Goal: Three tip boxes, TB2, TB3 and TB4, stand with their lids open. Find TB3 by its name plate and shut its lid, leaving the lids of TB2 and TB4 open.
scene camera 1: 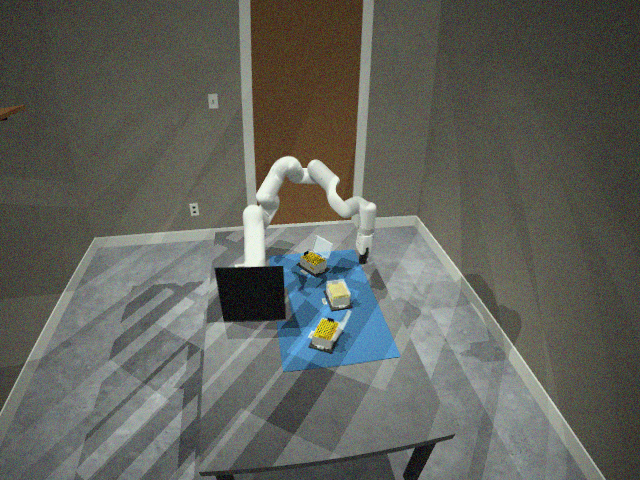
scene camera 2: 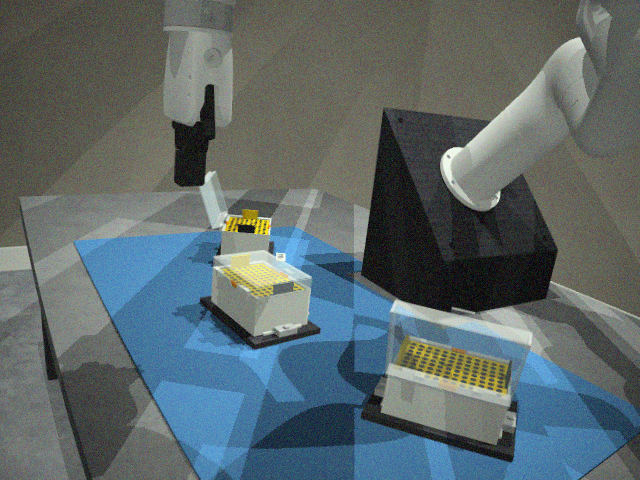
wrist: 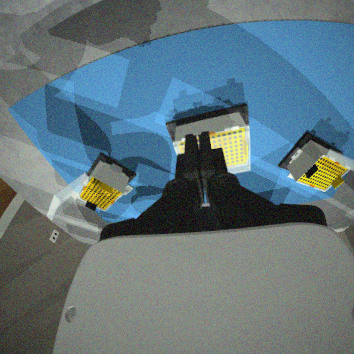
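Where they show: gripper, fingertip midpoint: (scene camera 1: 362,263) (scene camera 2: 189,184) (wrist: 200,149); arm's base, origin of the base link: (scene camera 1: 255,272) (scene camera 2: 469,180).
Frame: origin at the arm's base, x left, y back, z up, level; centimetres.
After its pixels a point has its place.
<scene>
The middle box, TB3 (scene camera 1: 338,293) {x -8.6, y -37.3, z -12.1 cm} (scene camera 2: 235,307) {x -3.1, y -42.9, z -17.1 cm} (wrist: 238,146) {x -8.3, y -40.2, z -12.1 cm}, has its clear lid down flat over the yellow rack; its name plate is not readable. TB2 (scene camera 1: 313,263) {x 20.7, y -32.5, z -14.1 cm} (scene camera 2: 439,408) (wrist: 102,192) {x 23.6, y -33.8, z -14.3 cm} stands at the back in scene camera 1, its clear lid (scene camera 1: 323,246) {x 28.5, y -39.9, z -9.4 cm} upright. TB4 (scene camera 1: 324,334) {x -31.4, y -24.4, z -14.1 cm} (scene camera 2: 244,243) (wrist: 320,172) {x -27.7, y -26.7, z -14.2 cm} stands at the front there, its lid (scene camera 1: 345,321) {x -34.2, y -32.2, z -5.6 cm} (scene camera 2: 212,200) {x -27.2, y -34.4, z -8.5 cm} tilted up and open. My gripper (scene camera 1: 363,259) {x -3.4, y -50.0, z -0.3 cm} (scene camera 2: 189,181) {x -3.4, y -50.0, z -0.3 cm} (wrist: 200,149) {x -3.4, y -50.0, z -0.3 cm} is shut and empty. It hangs high, apart from all three boxes, toward the right side of the mat in scene camera 1.
The boxes stand on dark bases on a blue mat (scene camera 1: 369,341) {x -35.1, y -44.0, z -19.9 cm} (scene camera 2: 170,413) {x 11.0, y -58.2, z -19.9 cm} (wrist: 200,60) {x -5.6, y -52.8, z -19.9 cm}. The grey table (scene camera 1: 310,434) {x -74.0, y -7.9, z -20.2 cm} (scene camera 2: 46,222) {x -62.8, y -56.3, z -20.2 cm} carries it. The black wedge-shaped mount (scene camera 1: 251,294) {x -9.8, y 3.2, z -4.5 cm} (scene camera 2: 408,242) {x -0.6, y -13.0, z -10.2 cm} holds the arm's base beside the mat.
</scene>
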